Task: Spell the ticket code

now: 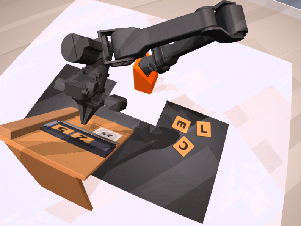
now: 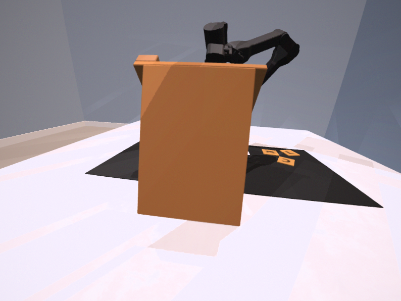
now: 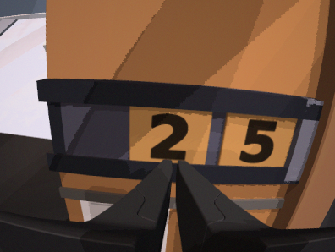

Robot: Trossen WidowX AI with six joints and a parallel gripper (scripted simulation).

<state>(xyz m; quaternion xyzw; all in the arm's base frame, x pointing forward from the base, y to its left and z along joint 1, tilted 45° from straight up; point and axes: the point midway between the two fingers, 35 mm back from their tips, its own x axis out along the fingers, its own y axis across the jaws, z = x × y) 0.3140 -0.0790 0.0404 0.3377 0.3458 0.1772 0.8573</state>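
The tile marked 2 lies 3 cm below my gripper tip and 3 cm ahead of it. The rest, counted from my gripper tip: tile marked 5: 6 cm to the right, 4 cm ahead, 3 cm below; black mat: 21 cm below, 13 cm behind, 4 cm to the left; white ticket: 11 cm below, 3 cm to the left, 3 cm behind.
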